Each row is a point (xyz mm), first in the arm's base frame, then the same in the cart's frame.
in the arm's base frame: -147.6 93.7 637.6
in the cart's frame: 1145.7 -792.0 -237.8
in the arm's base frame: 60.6 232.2 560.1
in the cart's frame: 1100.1 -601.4 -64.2
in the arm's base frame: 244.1 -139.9 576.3
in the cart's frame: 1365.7 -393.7 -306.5
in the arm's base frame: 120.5 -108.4 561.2
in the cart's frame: 1289.9 -494.0 -332.6
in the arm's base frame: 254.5 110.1 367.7
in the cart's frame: 1085.7 -317.7 -158.3
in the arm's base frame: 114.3 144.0 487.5
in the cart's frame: 1107.4 -503.4 -143.4
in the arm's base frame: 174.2 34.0 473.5
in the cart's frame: 1173.5 -427.4 -219.2
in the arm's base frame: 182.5 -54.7 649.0
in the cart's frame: 1356.8 -497.8 -232.9
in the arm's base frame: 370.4 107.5 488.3
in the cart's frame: 1226.8 -284.3 -74.9
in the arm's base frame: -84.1 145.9 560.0
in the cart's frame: 1084.8 -707.1 -194.5
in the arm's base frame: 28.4 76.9 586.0
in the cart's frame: 1183.0 -615.4 -201.2
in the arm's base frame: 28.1 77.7 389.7
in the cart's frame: 1029.3 -512.3 -266.7
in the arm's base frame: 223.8 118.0 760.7
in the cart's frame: 1376.4 -551.7 -31.1
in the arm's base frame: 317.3 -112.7 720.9
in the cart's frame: 1494.2 -413.6 -206.0
